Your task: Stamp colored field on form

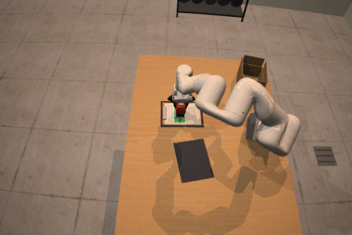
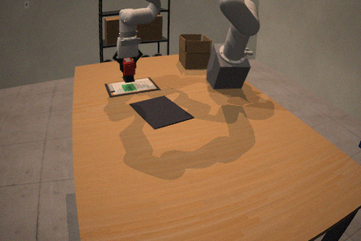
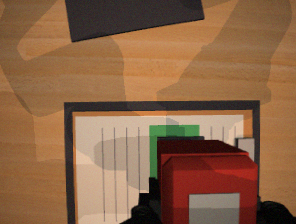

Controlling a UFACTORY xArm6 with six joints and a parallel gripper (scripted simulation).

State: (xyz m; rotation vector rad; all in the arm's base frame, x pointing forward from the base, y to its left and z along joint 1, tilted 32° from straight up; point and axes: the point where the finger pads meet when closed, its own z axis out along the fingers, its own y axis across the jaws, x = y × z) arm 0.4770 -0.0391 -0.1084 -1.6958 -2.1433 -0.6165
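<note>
My gripper is now 20 mm above the red stamp. From my hand the other things lie so: small dark object (330 mm to the right, 90 mm below); then dark mat (260 mm to the left, 130 mm behind, 110 mm below); then form (100 mm below, 10 mm to the right).
</note>
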